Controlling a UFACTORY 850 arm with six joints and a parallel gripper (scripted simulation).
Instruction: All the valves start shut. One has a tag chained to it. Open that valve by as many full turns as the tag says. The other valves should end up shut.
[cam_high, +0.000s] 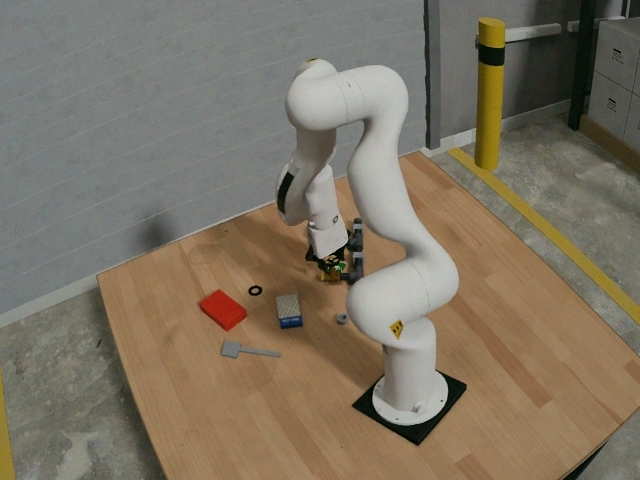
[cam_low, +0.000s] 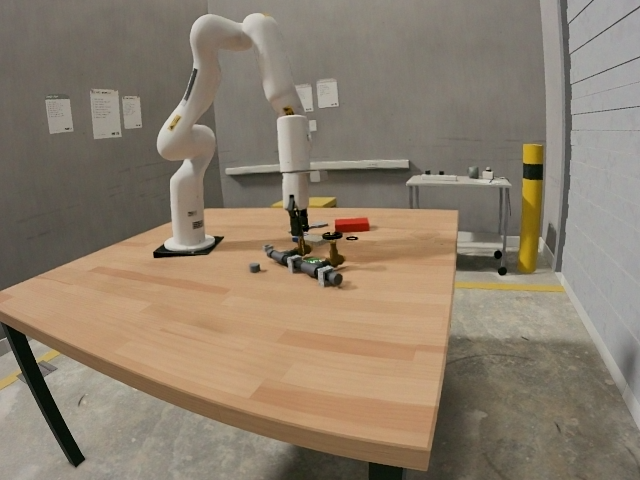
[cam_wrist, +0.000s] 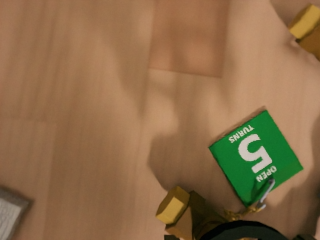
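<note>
Now: hand 90 mm above the green tag, 50 mm short of it and 30 mm to the left of it. The rest, counted from my hand: red block 330 mm to the left, 80 mm below; then grey paddle-shaped tool 300 mm to the left, 160 mm behind, 90 mm below; then blue-and-grey box 150 mm to the left, 80 mm below, 70 mm behind.
</note>
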